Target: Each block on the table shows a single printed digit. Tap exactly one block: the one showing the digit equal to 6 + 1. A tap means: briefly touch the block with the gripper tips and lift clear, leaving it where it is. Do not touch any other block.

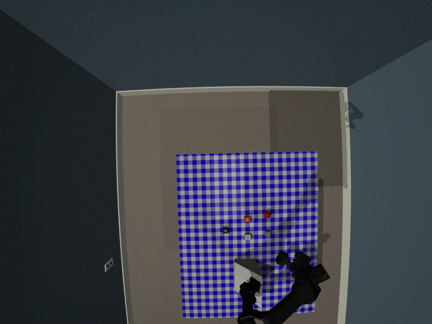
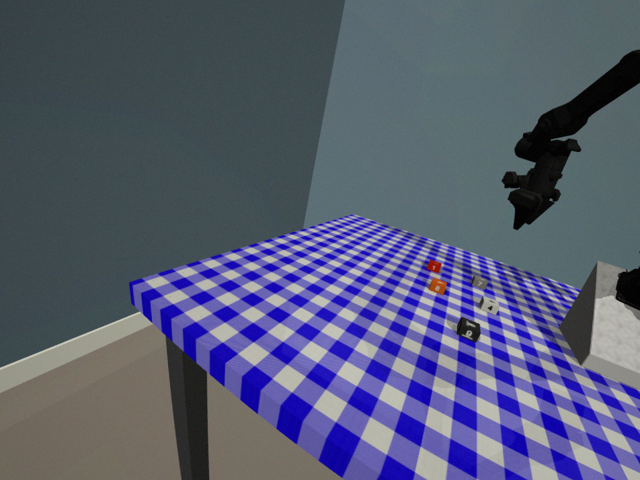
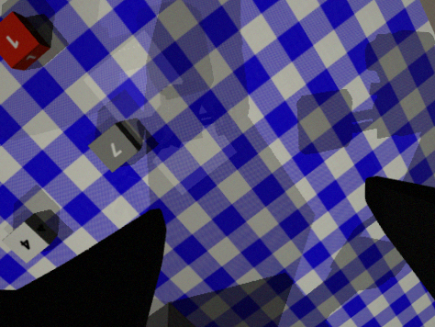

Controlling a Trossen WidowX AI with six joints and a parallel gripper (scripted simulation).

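My gripper tip is 16 cm above the grey block, 8 cm to the right of it and 4 cm short of it. From my gripper tip the other things lie so: orange block: 22 cm to the left, 16 cm below, 13 cm ahead; then red block: 16 cm below, 16 cm ahead, 10 cm to the left; then white block: 20 cm to the left, 16 cm below, 2 cm ahead.
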